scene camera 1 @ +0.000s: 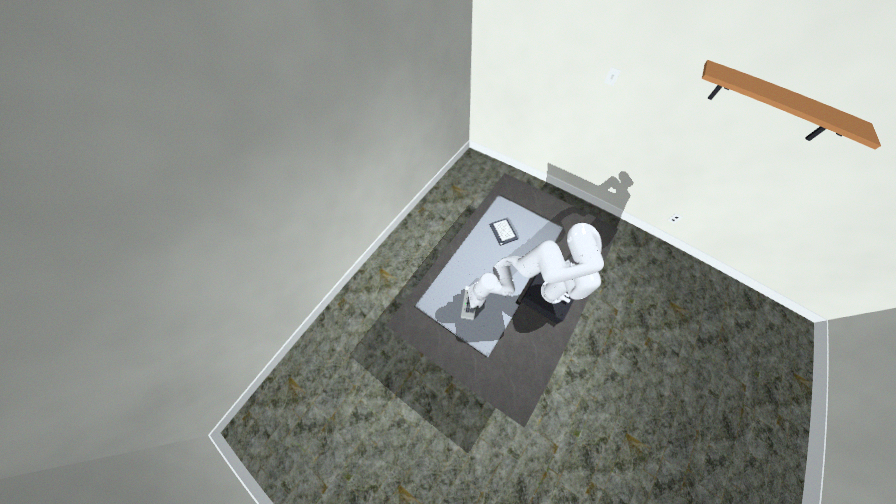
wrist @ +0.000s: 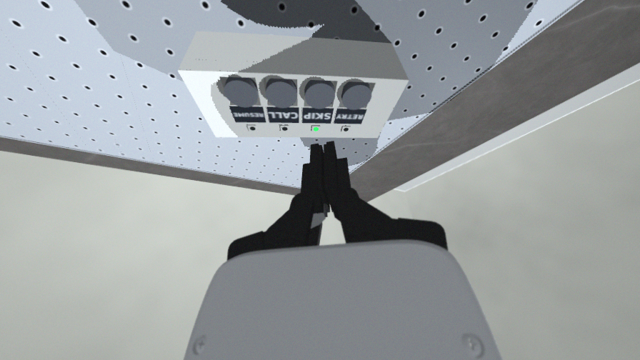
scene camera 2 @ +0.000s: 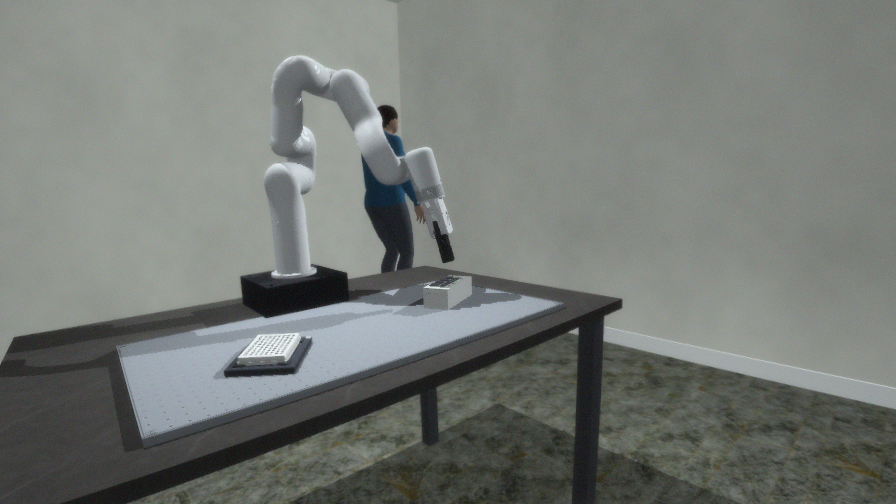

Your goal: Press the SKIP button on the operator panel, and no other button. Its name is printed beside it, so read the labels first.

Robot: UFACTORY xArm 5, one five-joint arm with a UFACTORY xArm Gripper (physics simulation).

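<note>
The operator panel is a pale box with a row of round grey buttons. In the wrist view the labels appear upside down: RESUME, CALL, SKIP and RETRY. The SKIP button is third from the left, and the small lamp by its label is lit green. The lamps by the other labels are dark. My gripper is shut and empty. It hangs above the panel, apart from the buttons, in scene camera 2.
A white well plate sits on a dark holder at the other end of the perforated board. The board lies on a dark table. A person in blue stands behind the arm.
</note>
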